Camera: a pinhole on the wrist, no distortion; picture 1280 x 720 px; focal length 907.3 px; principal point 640.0 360.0 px. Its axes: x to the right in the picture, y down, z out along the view. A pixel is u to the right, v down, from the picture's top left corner.
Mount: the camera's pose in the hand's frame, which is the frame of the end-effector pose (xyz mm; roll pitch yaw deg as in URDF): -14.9 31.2 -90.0 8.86 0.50 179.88
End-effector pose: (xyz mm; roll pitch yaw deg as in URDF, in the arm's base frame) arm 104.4 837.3 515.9 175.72 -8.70 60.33
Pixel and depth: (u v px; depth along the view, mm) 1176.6 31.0 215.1
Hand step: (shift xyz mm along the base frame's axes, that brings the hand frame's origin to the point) 66.9 -184.4 -119.1
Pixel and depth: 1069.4 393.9 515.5
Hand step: 9.1 -232.9 -447.2
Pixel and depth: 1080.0 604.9 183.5
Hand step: -28.7 -86.8 -111.9
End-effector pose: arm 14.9 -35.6 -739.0 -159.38 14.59 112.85
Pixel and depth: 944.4 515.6 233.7
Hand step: 26.6 -129.1 -118.0
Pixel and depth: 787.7 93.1 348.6
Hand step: 139.5 -98.0 -260.5
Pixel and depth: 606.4 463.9 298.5
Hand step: -7.7 -68.0 -203.6
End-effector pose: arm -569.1 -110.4 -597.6 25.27 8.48 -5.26
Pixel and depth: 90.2 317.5 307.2
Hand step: 199.6 -25.8 204.6
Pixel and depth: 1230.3 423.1 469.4
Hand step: -273.7 -70.8 414.6
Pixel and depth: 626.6 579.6 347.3
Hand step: 12.4 -113.8 240.6
